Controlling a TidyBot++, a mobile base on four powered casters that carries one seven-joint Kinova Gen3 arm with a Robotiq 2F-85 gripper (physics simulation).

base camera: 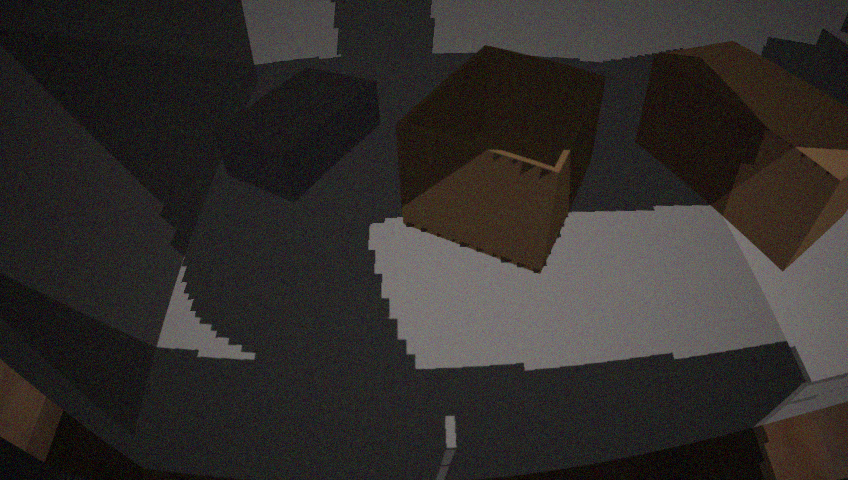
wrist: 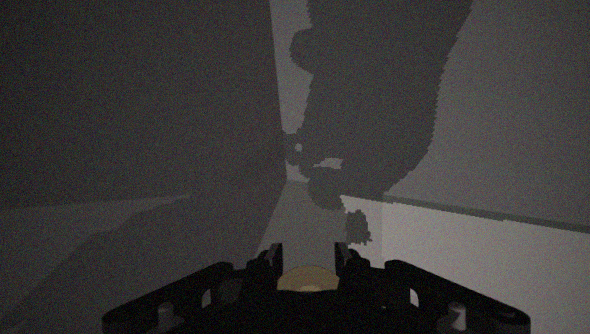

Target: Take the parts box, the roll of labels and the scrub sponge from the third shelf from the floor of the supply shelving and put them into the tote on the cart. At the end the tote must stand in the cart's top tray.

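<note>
My gripper (wrist: 308,256) is in the wrist view at the bottom centre, with its fingers closed in on the roll of labels (wrist: 308,279). The roll shows as a tan rounded top with a lighter patch at its middle, and its lower part is hidden by the gripper. The gripper does not show in the base camera view. The parts box, the scrub sponge, the tote and the cart cannot be made out in either view.
Dim grey panels and dark shadows surround the gripper. In the base camera view, a brown box shape (base camera: 493,196) is at the upper centre, another brown box shape (base camera: 702,130) at the upper right, and a dark block (base camera: 303,130) at the upper left.
</note>
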